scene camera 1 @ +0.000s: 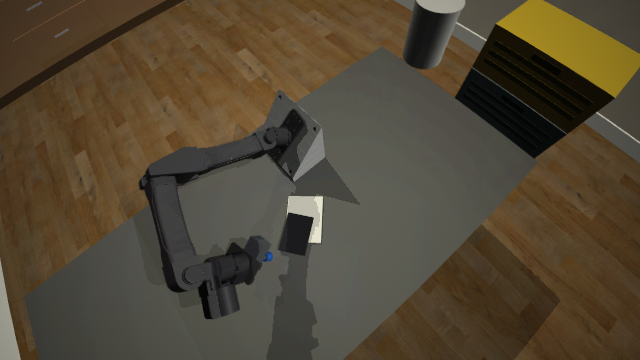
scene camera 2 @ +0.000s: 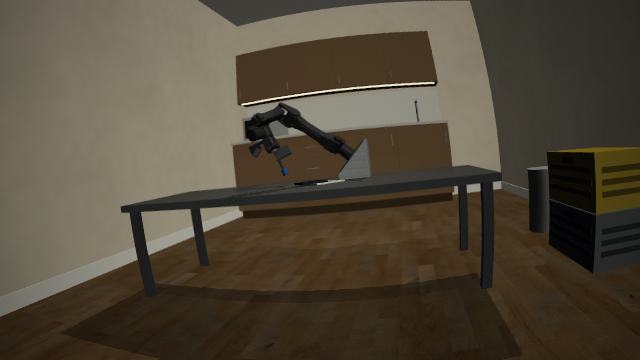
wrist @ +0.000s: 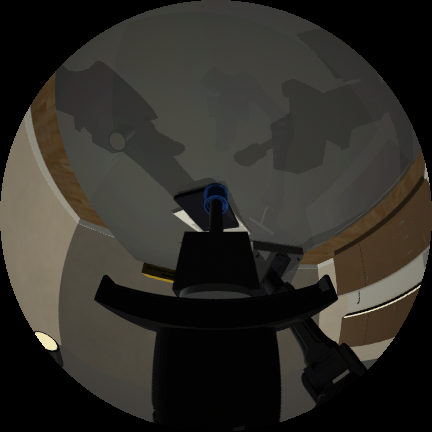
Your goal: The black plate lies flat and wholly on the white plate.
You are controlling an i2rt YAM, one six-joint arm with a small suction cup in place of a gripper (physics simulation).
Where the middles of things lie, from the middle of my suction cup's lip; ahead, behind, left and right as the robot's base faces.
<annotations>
My suction cup is 20 mm past the black plate (scene camera 1: 295, 237), 110 mm to the right of it and 60 mm above it. From my suction cup the other things lie so: white plate (scene camera 1: 311, 206): 50 mm behind, 160 mm to the left, 70 mm below.
</annotations>
